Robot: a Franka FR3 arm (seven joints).
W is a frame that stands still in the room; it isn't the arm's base.
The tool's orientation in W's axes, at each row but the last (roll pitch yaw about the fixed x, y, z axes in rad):
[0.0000 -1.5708 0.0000]
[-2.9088 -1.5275 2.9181]
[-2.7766 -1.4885 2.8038]
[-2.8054 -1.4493 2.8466]
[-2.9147 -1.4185 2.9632]
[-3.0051 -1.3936 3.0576]
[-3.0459 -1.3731 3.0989]
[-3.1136 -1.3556 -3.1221]
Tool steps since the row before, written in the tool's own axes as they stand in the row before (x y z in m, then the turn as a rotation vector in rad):
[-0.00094 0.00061 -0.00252 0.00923 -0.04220 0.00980]
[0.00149 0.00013 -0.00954 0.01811 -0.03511 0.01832]
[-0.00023 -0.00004 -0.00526 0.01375 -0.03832 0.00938]
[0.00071 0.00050 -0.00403 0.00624 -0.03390 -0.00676]
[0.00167 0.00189 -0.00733 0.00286 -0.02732 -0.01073]
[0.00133 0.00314 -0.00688 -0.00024 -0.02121 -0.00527]
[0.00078 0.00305 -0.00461 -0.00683 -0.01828 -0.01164]
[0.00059 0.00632 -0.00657 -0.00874 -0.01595 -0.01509]
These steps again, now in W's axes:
[0.00252 0.00061 -0.00094 -0.00980 -0.04220 0.00923]
[0.00947 0.00023 0.00189 -0.01875 -0.03511 0.01767]
[0.00526 0.00010 0.00018 -0.00942 -0.03818 0.01411]
[0.00390 0.00070 0.00115 0.00730 -0.03334 0.00832]
[0.00690 0.00230 0.00267 0.01143 -0.02666 0.00535]
[0.00637 0.00352 0.00244 0.00629 -0.02090 0.00119]
[0.00421 0.00330 0.00161 0.01367 -0.01768 -0.00408]
[0.00599 0.00662 0.00194 0.01734 -0.01519 -0.00522]

